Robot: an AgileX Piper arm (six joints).
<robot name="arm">
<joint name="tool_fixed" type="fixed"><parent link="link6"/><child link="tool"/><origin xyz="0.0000 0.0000 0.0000"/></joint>
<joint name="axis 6" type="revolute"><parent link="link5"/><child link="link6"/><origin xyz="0.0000 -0.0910 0.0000" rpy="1.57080 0.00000 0.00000"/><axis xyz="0 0 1"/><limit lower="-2.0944" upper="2.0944"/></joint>
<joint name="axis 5" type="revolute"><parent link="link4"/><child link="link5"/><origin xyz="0.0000 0.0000 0.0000" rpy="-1.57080 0.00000 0.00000"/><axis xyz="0 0 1"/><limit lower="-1.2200" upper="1.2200"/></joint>
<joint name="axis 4" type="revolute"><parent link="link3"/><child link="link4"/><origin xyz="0.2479 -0.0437 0.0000" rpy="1.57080 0.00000 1.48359"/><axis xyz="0 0 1"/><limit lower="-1.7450" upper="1.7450"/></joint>
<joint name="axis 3" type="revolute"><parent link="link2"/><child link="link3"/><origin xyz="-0.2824 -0.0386 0.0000"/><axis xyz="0 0 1"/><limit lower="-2.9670" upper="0.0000"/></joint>
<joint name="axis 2" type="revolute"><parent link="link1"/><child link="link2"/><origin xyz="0.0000 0.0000 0.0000" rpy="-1.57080 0.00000 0.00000"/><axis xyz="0 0 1"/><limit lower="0.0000" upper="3.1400"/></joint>
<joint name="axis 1" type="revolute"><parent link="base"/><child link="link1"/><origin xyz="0.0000 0.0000 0.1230"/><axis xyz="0 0 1"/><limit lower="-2.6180" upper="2.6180"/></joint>
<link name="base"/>
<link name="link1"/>
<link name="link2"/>
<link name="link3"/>
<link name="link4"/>
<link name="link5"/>
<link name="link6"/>
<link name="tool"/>
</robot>
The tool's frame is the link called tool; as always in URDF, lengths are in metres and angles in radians.
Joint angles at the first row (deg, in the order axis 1, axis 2, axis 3, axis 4, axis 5, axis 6):
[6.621 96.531 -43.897 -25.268 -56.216 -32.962]
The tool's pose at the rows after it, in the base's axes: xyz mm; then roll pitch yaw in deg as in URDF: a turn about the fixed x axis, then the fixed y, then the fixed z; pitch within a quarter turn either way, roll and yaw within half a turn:
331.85, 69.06, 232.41, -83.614, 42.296, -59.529
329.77, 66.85, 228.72, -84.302, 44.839, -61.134
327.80, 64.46, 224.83, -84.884, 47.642, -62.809
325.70, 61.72, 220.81, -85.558, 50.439, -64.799
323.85, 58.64, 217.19, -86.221, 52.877, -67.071
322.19, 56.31, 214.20, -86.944, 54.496, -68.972
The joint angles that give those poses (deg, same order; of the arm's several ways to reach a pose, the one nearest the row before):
[6.621 96.532 -42.726 -23.659 -56.178 -32.149]
[6.620 96.443 -41.774 -22.107 -55.978 -30.887]
[6.621 96.441 -40.819 -20.357 -55.957 -29.471]
[6.620 96.441 -39.820 -18.367 -55.956 -28.182]
[6.621 96.441 -38.901 -16.098 -55.957 -27.347]
[6.621 96.442 -38.158 -14.425 -55.956 -26.897]

